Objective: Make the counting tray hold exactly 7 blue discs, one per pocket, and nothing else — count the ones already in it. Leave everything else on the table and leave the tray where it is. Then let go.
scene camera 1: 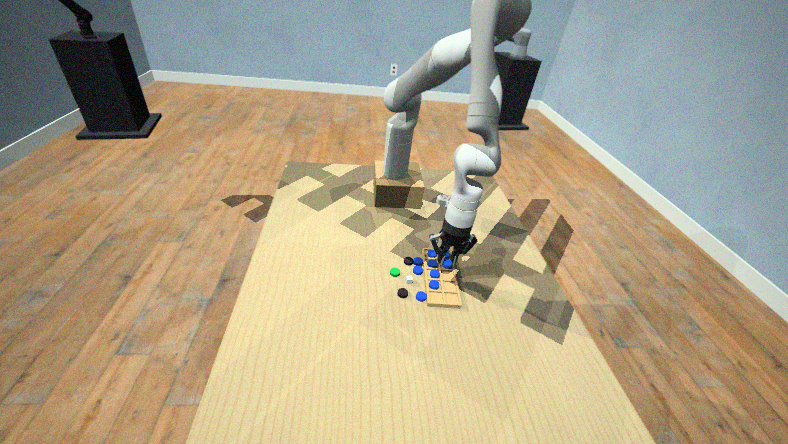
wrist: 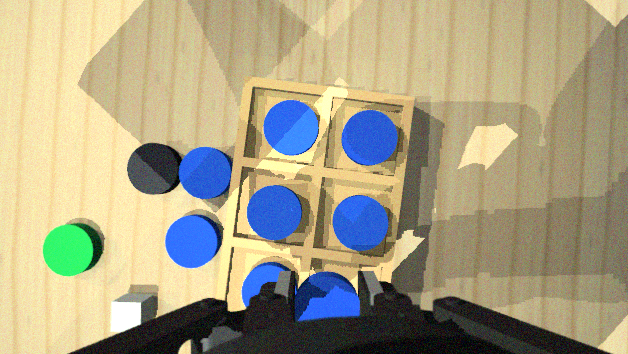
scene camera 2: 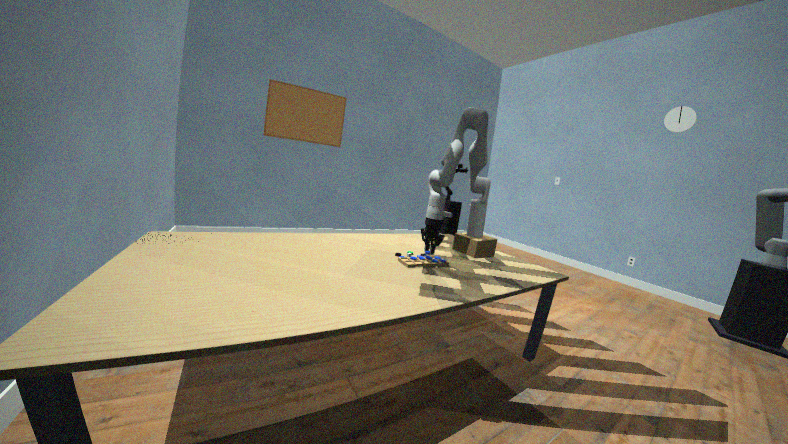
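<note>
My gripper (scene camera 1: 448, 265) (scene camera 2: 430, 252) (wrist: 326, 292) is shut on a blue disc (wrist: 327, 299) and holds it low over the tray. In the wrist view it covers most of the third-row right pocket. The wooden counting tray (scene camera 1: 443, 305) (wrist: 290, 86) has two columns of pockets. In the wrist view, blue discs sit in both first-row pockets, left (wrist: 291, 127) and right (wrist: 369, 137), both second-row pockets, left (wrist: 274, 212) and right (wrist: 360, 223), and the third-row left pocket (wrist: 264, 286). Another blue disc (scene camera 1: 433, 284) sits in the fourth-row left pocket. The near end pockets are bare.
Beside the tray lie three blue discs (scene camera 1: 417, 260) (scene camera 1: 417, 270) (scene camera 1: 421, 296), two black discs (scene camera 1: 408, 260) (scene camera 1: 402, 292), a green disc (scene camera 1: 394, 271) (wrist: 68, 249) and a white cube (scene camera 1: 409, 280) (wrist: 126, 315). One blue disc (wrist: 205, 172) lies close against the tray wall.
</note>
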